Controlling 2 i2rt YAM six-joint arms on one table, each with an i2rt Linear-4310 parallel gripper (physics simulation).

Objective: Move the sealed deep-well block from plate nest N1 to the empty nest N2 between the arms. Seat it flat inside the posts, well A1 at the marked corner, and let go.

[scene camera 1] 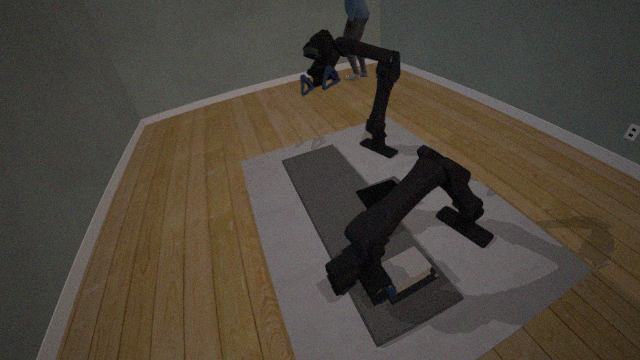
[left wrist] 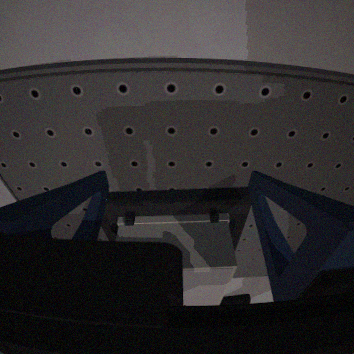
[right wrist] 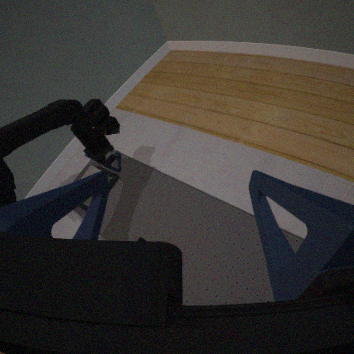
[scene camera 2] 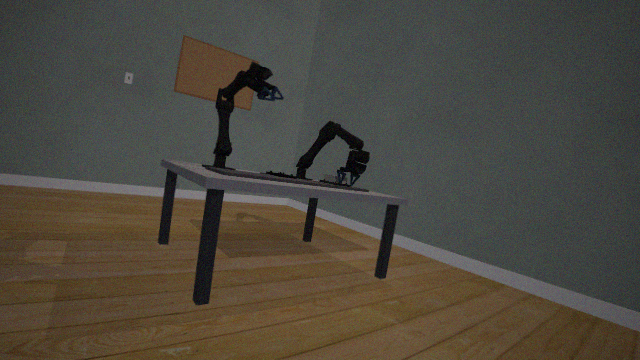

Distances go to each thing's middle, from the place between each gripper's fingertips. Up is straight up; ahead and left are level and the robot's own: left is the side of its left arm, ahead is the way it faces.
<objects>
I see my left gripper 10 cm past the pale block (scene camera 1: pixel 405 269) and 2 cm below it.
Right now my right hand is 4 cm past the pale block, 51 cm to the right of it and 37 cm above it.
</objects>
